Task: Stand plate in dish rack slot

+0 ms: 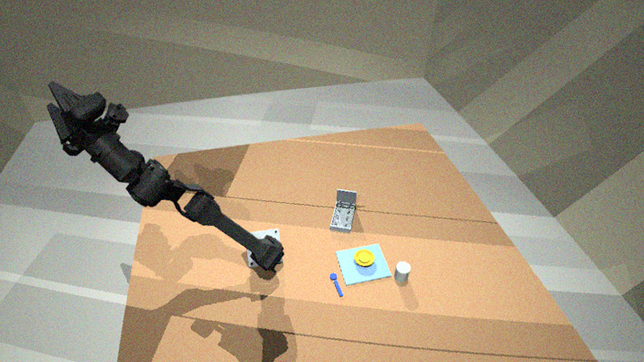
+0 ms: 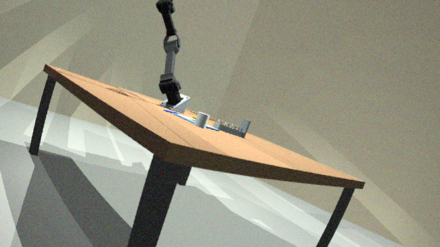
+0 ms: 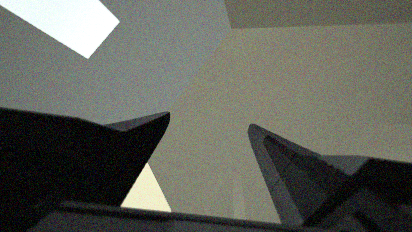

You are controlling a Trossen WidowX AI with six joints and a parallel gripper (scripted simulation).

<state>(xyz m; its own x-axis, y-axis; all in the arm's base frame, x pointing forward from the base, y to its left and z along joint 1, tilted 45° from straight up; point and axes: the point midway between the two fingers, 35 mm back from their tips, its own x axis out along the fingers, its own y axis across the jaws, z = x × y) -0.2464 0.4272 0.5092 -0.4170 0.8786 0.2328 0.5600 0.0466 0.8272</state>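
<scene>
The yellow plate is 670 mm below my gripper tip, 650 mm ahead of it and 100 mm to the right of it. Round my gripper tip: blue spoon: 680 mm below, 540 mm ahead, 140 mm to the right; then light blue mat: 680 mm below, 640 mm ahead, 110 mm to the right; then grey dish rack: 660 mm below, 660 mm ahead, 100 mm to the left.
</scene>
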